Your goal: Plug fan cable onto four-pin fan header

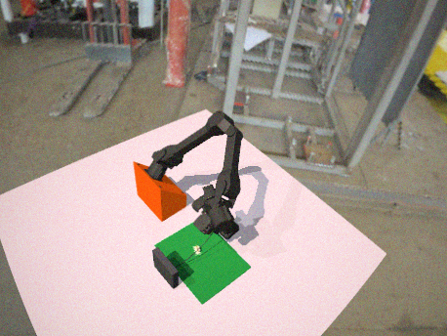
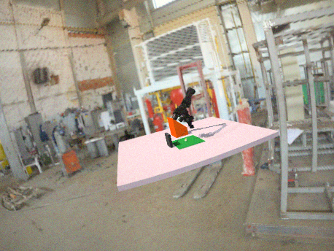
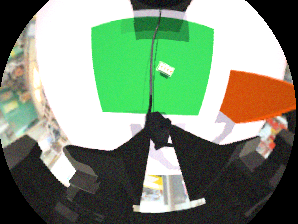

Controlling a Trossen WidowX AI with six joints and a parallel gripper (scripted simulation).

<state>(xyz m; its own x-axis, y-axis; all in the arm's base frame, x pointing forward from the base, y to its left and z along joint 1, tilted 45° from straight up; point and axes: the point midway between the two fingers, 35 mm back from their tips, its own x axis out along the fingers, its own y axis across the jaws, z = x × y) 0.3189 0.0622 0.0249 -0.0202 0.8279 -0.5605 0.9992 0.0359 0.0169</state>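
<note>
Now: gripper tip 1 cm short of the green board, 7 cm to the left of it and 14 cm above it. Also, from my gripper tip: black fan 22 cm to the right, 6 cm below; then dark plug 1 cm to the left; then four-pin fan header 2 cm behind, 7 cm to the right, 12 cm below.
</note>
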